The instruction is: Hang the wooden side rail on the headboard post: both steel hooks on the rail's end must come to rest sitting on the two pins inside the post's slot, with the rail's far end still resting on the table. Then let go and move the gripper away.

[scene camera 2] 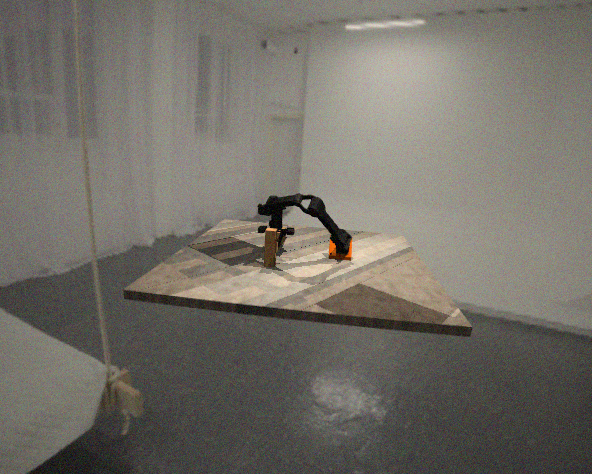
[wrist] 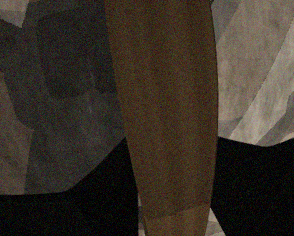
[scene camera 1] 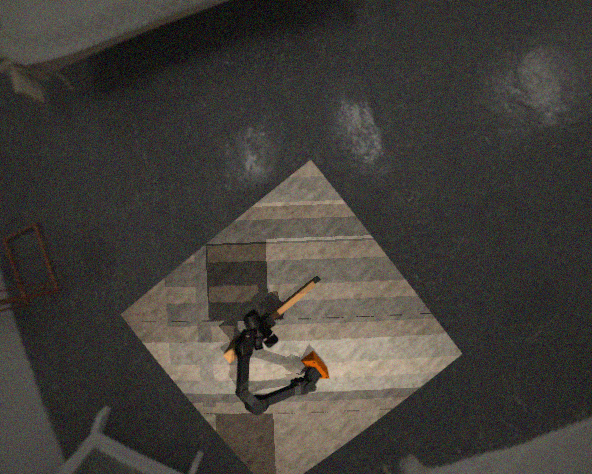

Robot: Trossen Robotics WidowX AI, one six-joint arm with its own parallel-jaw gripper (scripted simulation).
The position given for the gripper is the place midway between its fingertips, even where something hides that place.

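You'd see the gripper (wrist: 154,136) here, and there's a wooden side rail (wrist: 166,76) as well.
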